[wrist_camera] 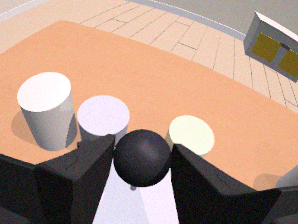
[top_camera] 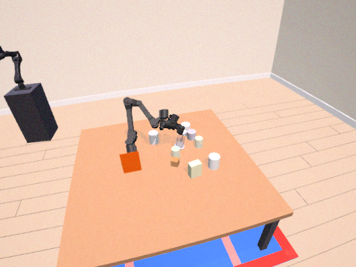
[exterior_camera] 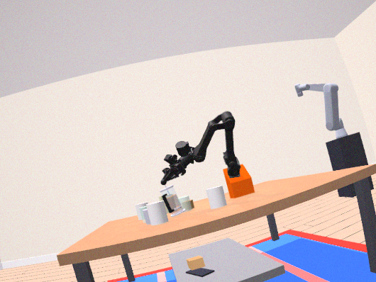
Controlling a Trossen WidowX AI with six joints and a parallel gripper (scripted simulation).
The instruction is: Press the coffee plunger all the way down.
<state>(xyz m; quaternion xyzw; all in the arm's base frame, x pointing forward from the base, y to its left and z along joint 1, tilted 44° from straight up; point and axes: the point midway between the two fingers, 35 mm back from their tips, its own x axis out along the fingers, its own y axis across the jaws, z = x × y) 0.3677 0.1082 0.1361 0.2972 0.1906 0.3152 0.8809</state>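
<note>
Now: the coffee press 9 cm below my gripper tip, 2 cm behind it and 1 cm to the left of it. From my gripper tip the other things lie so: cream box 33 cm to the right, 13 cm below, 2 cm ahead; then orange cube 21 cm to the right, 16 cm below, 10 cm behind.
</note>
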